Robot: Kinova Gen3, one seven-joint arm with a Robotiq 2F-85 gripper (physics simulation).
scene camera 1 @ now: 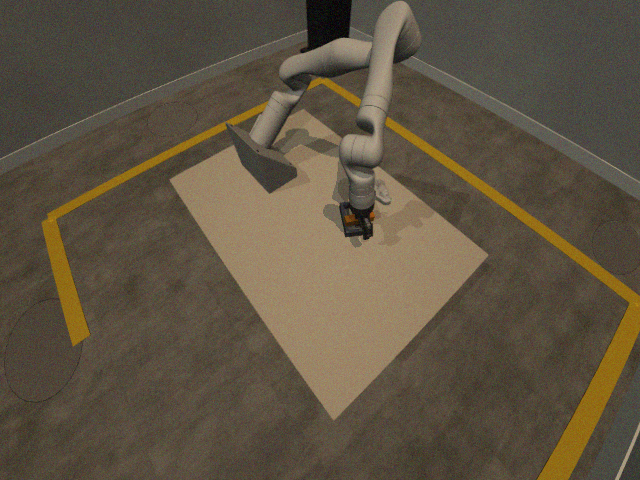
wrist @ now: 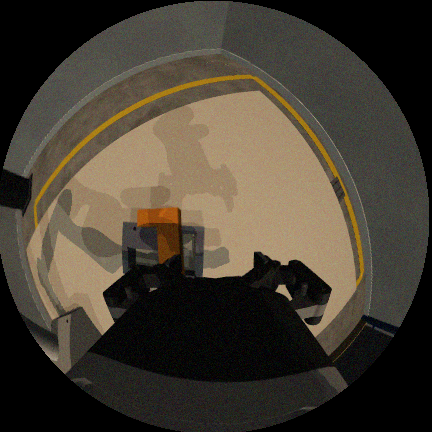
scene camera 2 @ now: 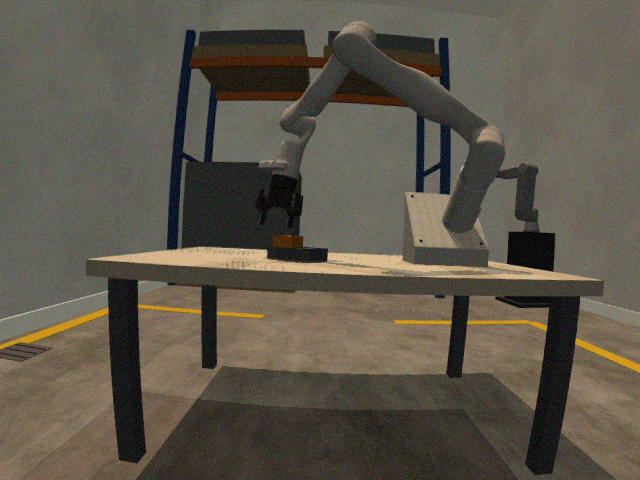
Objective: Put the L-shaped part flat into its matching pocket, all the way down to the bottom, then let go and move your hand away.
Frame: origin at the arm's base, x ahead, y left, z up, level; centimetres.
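Seen in the pictures: gripper, fingertip midpoint: [scene camera 1: 361, 228] [wrist: 216, 261] [scene camera 2: 273, 227]; arm's base, link origin: [scene camera 1: 260, 142] [scene camera 2: 455, 222].
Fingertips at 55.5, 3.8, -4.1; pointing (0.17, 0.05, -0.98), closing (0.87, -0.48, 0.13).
Note:
Pixels of each thing's top centre, then the offset from my fingertips to it, as dx, dy, dz.
- orange L-shaped part, top centre: [wrist: 157, 248] [scene camera 2: 293, 236] [scene camera 1: 358, 213] -6.0, +4.9, -2.3
- dark pocket block, top centre: [wrist: 158, 252] [scene camera 2: 297, 246] [scene camera 1: 354, 215] -7.3, +4.5, -5.2
The orange L-shaped part [scene camera 1: 351, 219] [scene camera 2: 286, 240] [wrist: 170, 235] lies on top of the dark pocket block [scene camera 1: 352, 233] [scene camera 2: 305, 254] [wrist: 199, 240], standing above its rim. In the wrist view its long leg crosses the pocket and its short leg juts past the block's far edge. My gripper [scene camera 1: 366, 229] [scene camera 2: 276, 224] [wrist: 216, 261] is open and empty, a little above the part. In the wrist view the part is left of the middle between the fingers, and the left fingertip overlaps its near end, which is partly hidden.
The block stands on the pale table [scene camera 1: 315, 310] [scene camera 2: 336, 285]. The arm's grey slanted base mount [scene camera 1: 266, 167] [scene camera 2: 421, 227] stands on the same table. A tall rack [scene camera 2: 178, 139] and another arm [scene camera 2: 526, 193] on a black pedestal [scene camera 2: 531, 253] stand behind the table.

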